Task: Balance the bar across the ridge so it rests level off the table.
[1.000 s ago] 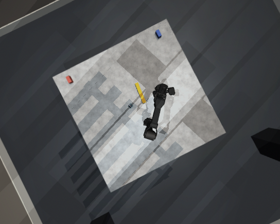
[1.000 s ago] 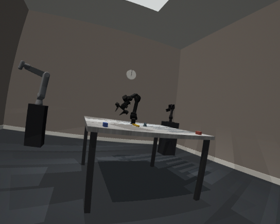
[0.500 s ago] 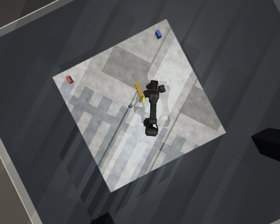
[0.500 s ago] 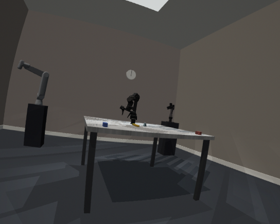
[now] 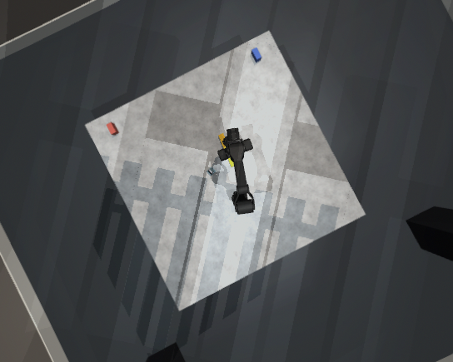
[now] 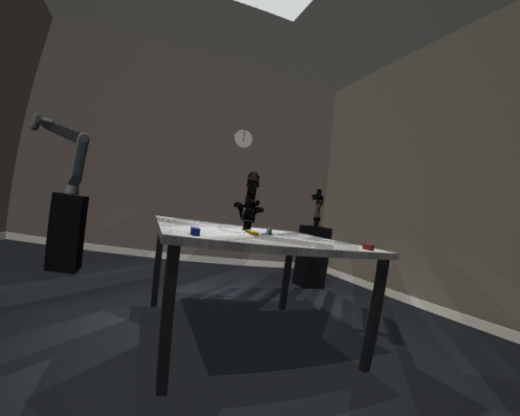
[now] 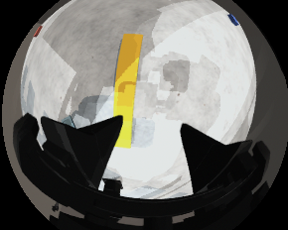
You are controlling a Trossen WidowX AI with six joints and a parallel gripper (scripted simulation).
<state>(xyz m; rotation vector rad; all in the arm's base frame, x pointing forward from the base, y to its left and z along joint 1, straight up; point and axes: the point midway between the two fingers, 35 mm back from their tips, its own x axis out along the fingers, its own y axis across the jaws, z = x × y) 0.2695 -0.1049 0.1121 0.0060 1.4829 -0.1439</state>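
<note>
The yellow bar is 3 cm ahead of my gripper tip, 4 cm to the left of it and 7 cm below it. From my gripper tip the other things lie so: red block: 47 cm ahead, 61 cm to the left, 6 cm below; blue block: 47 cm ahead, 39 cm to the right, 6 cm below.
</note>
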